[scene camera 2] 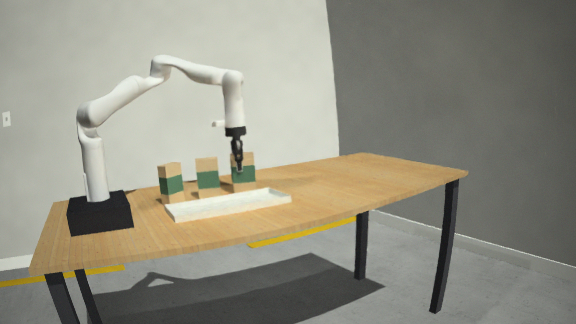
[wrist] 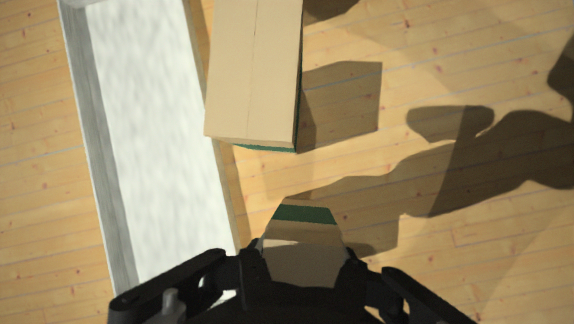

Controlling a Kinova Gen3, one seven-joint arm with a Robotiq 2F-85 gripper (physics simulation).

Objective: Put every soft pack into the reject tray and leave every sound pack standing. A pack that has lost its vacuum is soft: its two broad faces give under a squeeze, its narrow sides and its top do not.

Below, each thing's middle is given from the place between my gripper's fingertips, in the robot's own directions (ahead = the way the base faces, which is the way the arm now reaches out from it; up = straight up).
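Labels:
Compared with the white reject tray (scene camera 2: 216, 206), my hand is 170 mm to the left of it and 100 mm past it, and it is also 70 mm above it.

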